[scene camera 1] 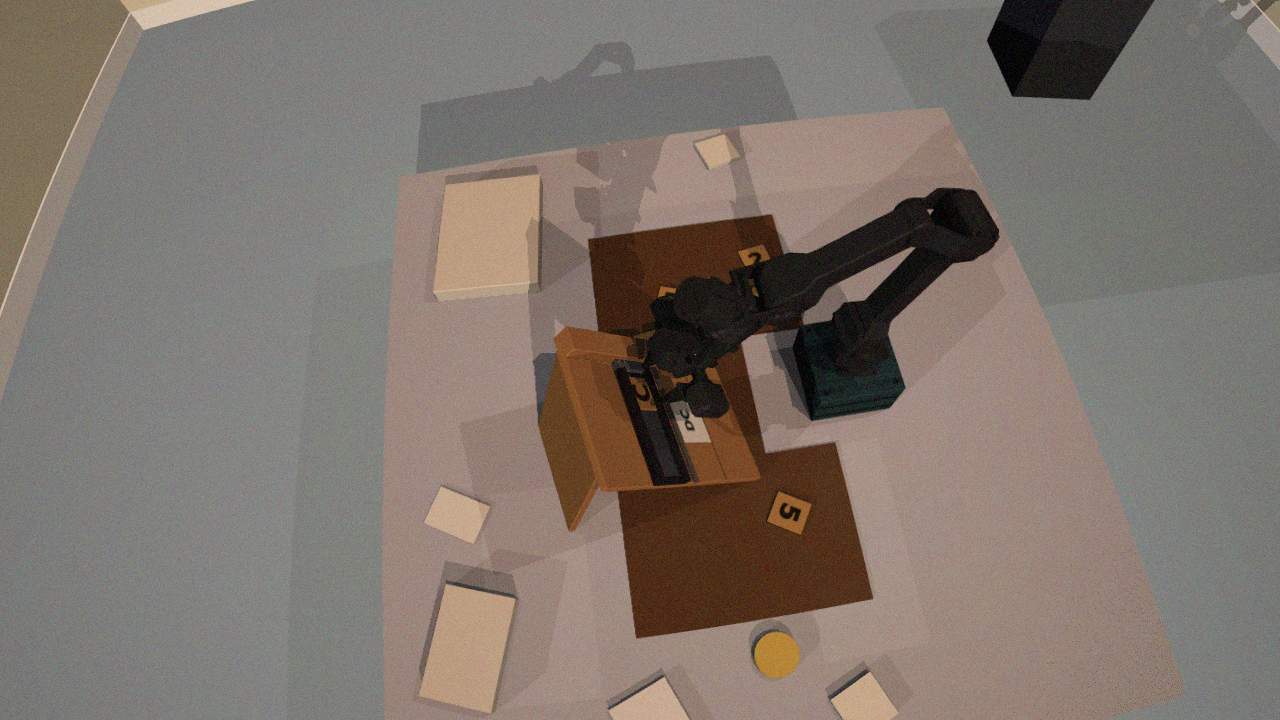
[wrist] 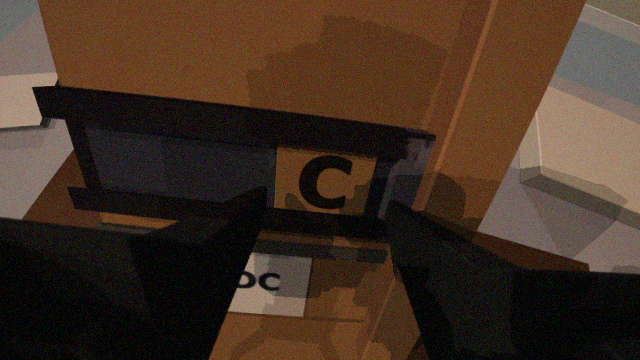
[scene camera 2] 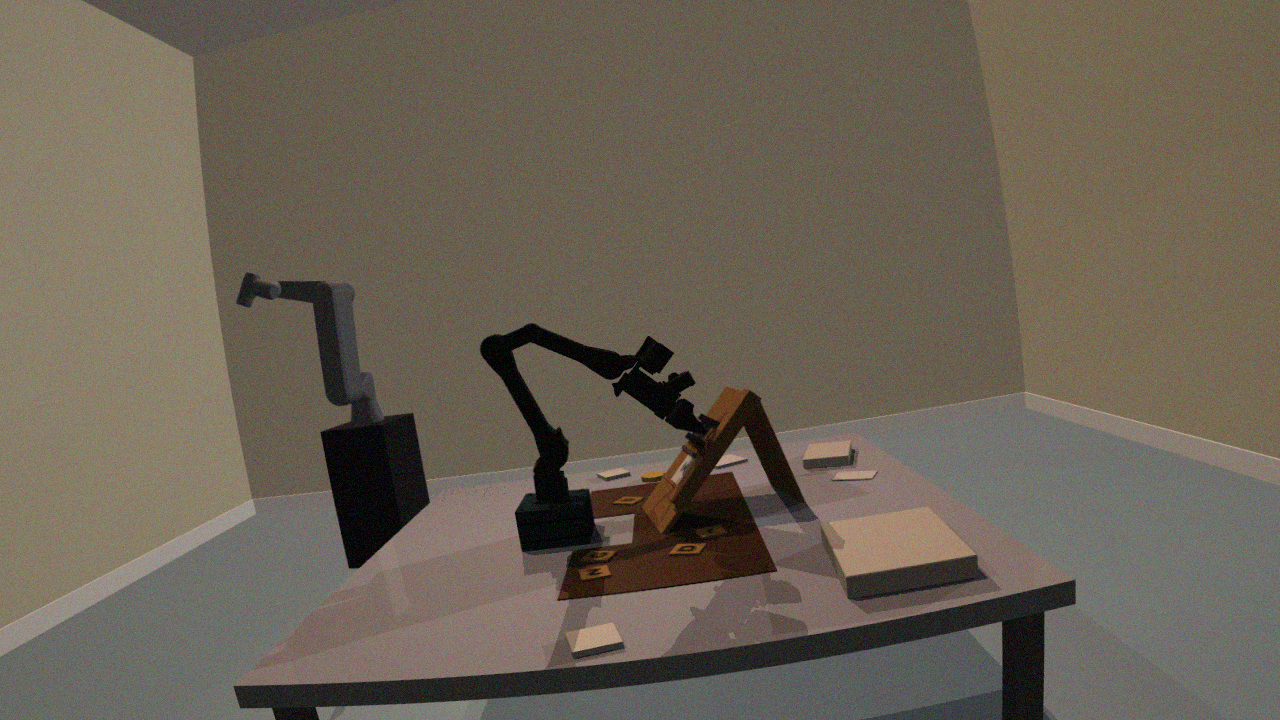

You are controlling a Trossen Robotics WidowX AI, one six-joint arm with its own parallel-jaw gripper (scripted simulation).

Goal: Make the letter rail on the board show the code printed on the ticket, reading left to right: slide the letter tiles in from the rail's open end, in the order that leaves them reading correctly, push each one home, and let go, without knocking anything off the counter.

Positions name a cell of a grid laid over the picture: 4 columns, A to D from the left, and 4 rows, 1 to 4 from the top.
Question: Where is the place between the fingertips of my gripper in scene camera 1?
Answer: C3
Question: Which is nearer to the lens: the white ticket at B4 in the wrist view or the cream box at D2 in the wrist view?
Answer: The white ticket.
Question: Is my gripper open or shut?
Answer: Open.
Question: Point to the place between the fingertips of my gripper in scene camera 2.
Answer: C3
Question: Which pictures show the cream box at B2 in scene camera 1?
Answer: Scene camera 1, the wrist view and scene camera 2: all of them.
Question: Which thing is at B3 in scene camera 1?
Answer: A slanted board.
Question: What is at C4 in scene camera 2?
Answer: A brown mat.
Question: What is my gripper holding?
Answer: Nothing.
